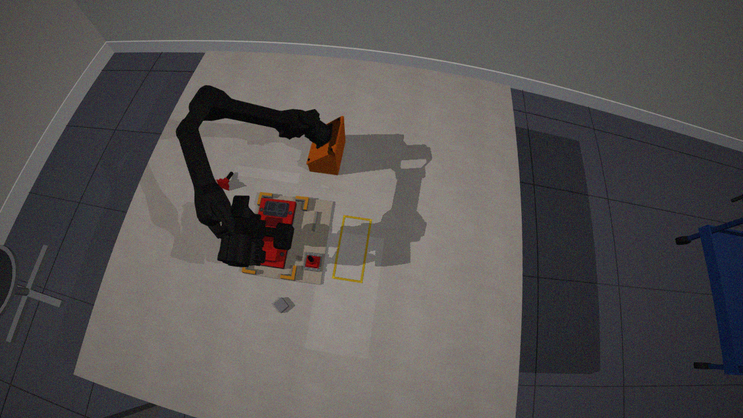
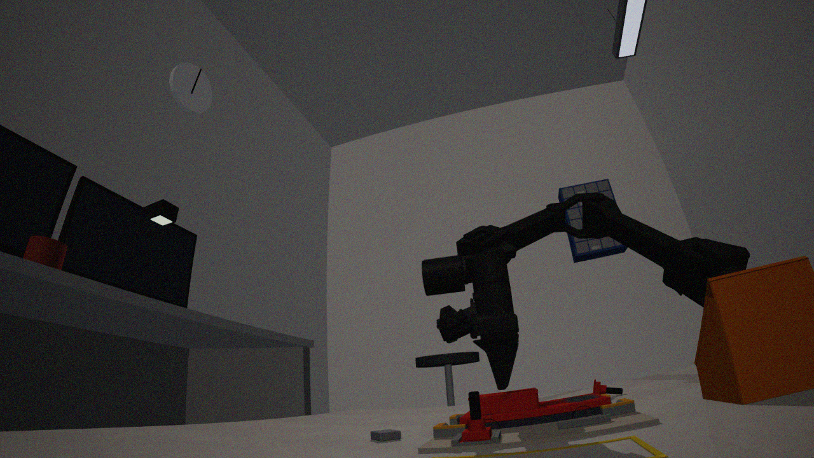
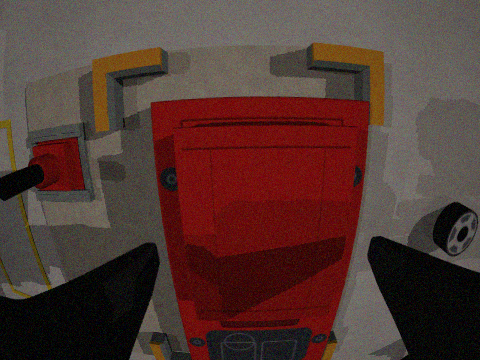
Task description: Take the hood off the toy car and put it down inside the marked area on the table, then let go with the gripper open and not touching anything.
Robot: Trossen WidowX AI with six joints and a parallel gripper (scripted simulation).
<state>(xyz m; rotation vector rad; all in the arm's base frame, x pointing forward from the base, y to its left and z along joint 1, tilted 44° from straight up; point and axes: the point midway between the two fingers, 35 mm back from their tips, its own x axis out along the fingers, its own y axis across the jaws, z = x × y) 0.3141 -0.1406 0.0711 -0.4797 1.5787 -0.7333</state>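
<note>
The hood lies 20 mm below my gripper tip. The rest, counted from my gripper tip: black wheel (40 mm behind, 160 mm to the right, 50 mm below); then fixture plate (30 mm behind, 40 mm to the left, 40 mm below).
</note>
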